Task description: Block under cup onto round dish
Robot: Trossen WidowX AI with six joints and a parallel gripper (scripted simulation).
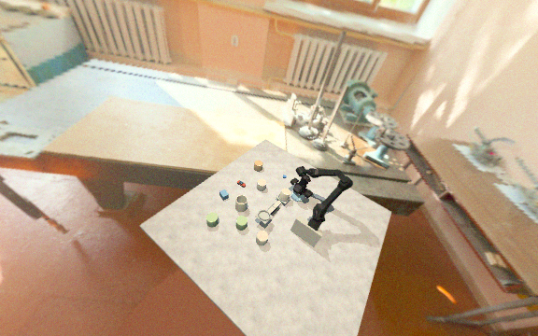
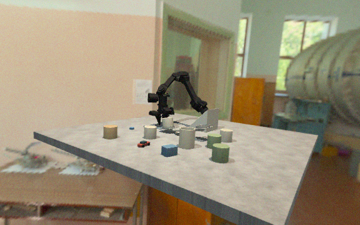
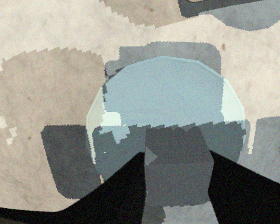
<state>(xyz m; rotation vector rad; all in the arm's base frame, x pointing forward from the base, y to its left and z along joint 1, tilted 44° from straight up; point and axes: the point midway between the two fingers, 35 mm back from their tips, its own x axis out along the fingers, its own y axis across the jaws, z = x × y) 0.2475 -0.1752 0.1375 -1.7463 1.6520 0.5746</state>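
Right now the pale blue round dish is 20 mm below my gripper tip. Round my gripper tip: balance 250 mm to the left, 50 mm ahead, 20 mm above; small red piece 380 mm ahead, 260 mm to the left, 10 mm below; tan cylinder 430 mm ahead, 20 mm above, 10 mm to the left.
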